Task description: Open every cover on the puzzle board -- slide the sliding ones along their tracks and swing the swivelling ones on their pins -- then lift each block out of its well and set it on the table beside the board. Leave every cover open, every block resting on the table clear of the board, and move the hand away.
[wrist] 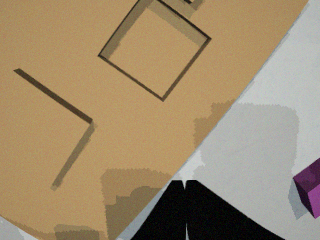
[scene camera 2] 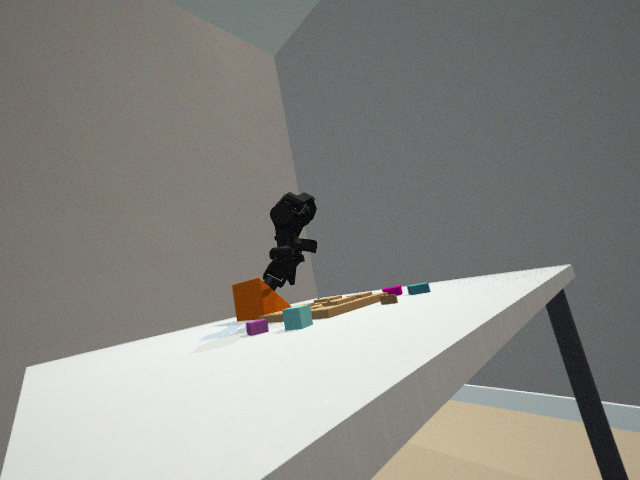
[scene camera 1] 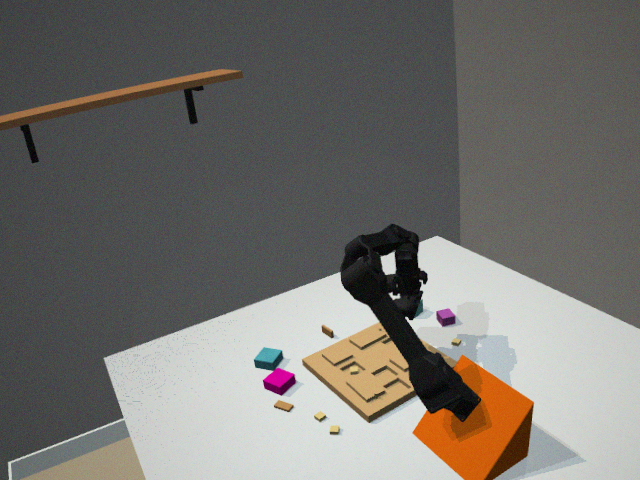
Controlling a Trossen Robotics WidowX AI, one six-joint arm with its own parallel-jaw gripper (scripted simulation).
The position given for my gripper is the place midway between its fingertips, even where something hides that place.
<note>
My gripper (scene camera 2: 292, 285) is shut and holds nothing. I also see a tan puzzle board (scene camera 2: 318, 312).
My gripper shows as well in the wrist view (wrist: 183, 190) and in scene camera 1 (scene camera 1: 411, 319). The tan puzzle board also shows in the wrist view (wrist: 155, 85).
</note>
